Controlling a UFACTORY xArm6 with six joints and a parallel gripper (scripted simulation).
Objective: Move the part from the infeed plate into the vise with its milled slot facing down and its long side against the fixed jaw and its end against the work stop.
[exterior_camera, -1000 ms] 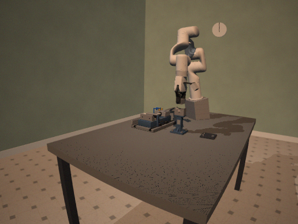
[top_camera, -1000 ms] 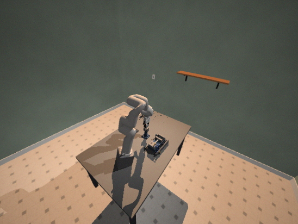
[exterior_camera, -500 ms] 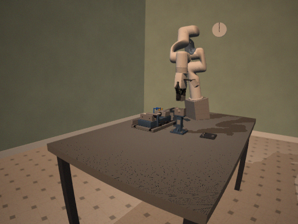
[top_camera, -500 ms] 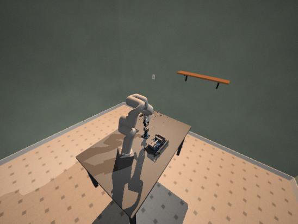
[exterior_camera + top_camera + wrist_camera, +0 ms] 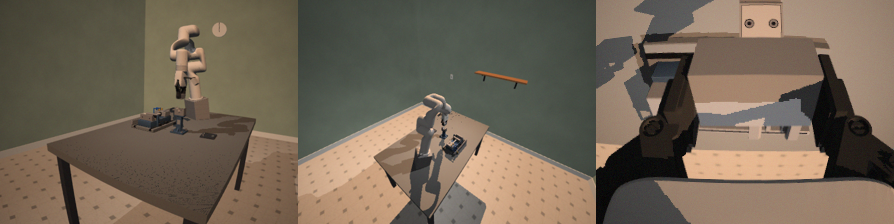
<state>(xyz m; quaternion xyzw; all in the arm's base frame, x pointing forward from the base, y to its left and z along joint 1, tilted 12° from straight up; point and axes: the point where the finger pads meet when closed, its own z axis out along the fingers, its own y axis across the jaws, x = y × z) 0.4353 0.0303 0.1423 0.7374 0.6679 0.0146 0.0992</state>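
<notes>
My gripper is now 20 mm above the part. Also, from my hand: air cylinder rod: 70 mm behind, 200 mm to the right, 170 mm below; work stop: 20 mm ahead, 170 mm to the right, 150 mm below; vise base rail: 70 mm behind, 300 mm to the right, 210 mm below.
</notes>
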